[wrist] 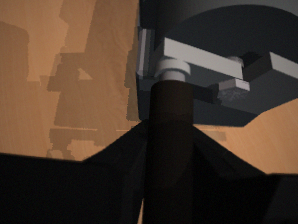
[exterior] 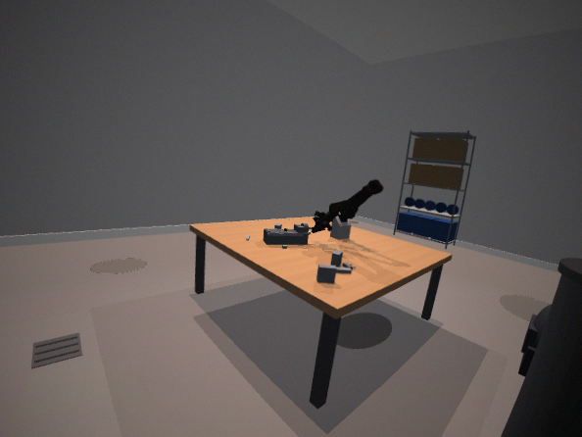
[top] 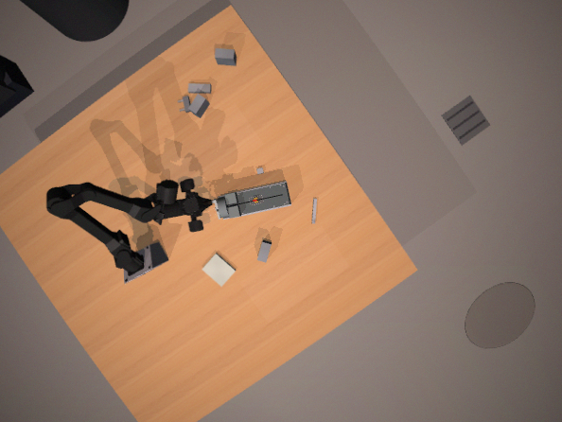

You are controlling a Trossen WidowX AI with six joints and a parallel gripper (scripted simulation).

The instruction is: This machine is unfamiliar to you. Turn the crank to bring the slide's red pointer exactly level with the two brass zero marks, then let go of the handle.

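The red pointer is 150 mm ahead of my gripper tip, 70 mm to the right of it and 10 mm above it. Also, from my gripper tip: white square plate 110 mm behind, 240 mm to the right, 60 mm below; then small grey cube 220 mm ahead, 20 mm to the left, 70 mm below; then dark crank handle 20 mm behind, 30 mm above.
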